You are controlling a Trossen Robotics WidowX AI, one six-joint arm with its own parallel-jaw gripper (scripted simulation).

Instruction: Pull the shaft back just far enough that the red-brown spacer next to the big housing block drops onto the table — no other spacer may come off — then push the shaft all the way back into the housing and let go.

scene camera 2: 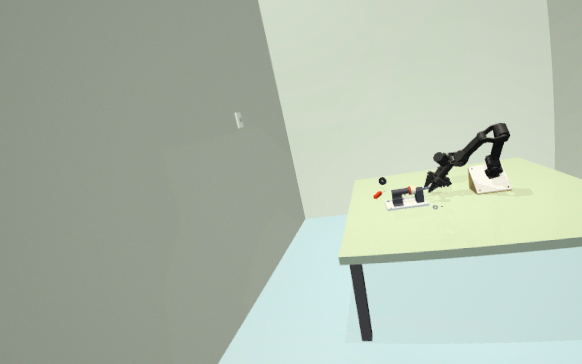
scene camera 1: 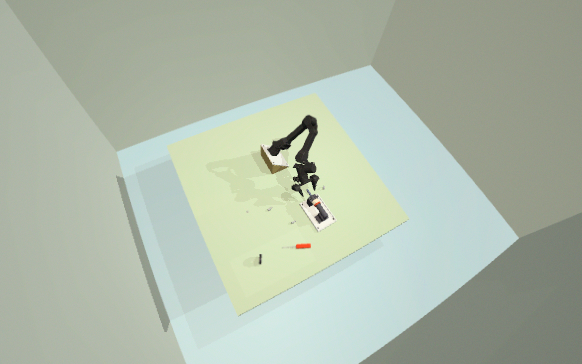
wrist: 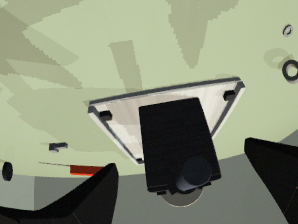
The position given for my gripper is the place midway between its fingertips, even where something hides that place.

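A dark housing block [wrist: 162,127] is there for me to see, and so is my own gripper [wrist: 184,159]. My gripper is open, and it holds nothing.
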